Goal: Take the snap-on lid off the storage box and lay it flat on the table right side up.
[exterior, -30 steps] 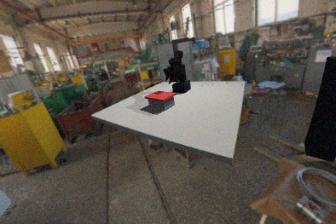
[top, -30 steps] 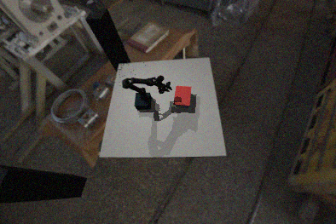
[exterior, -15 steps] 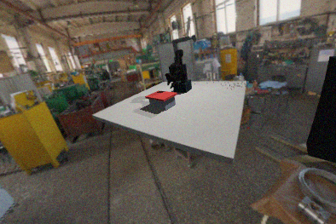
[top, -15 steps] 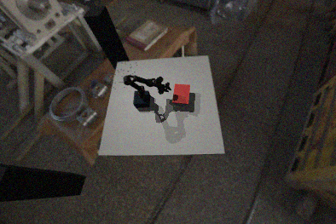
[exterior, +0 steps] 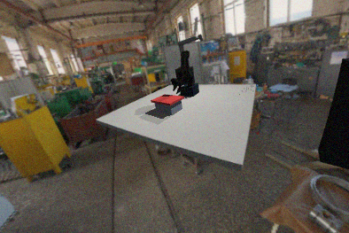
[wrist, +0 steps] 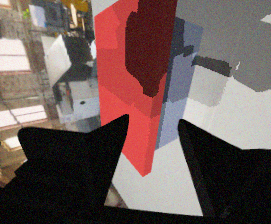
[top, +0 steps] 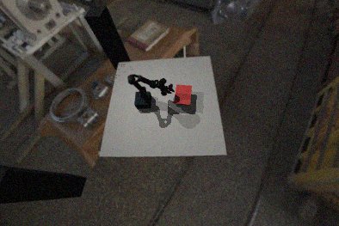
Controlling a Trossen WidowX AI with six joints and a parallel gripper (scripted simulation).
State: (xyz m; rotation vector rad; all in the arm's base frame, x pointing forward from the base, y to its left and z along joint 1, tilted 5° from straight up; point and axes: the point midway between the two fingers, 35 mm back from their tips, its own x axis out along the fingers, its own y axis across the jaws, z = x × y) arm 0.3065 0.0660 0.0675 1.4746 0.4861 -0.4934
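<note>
My gripper tip is now 110 mm short of the lid and 20 mm above it. Also, from my gripper tip: grey storage box: 110 mm ahead, 80 mm below.
</note>
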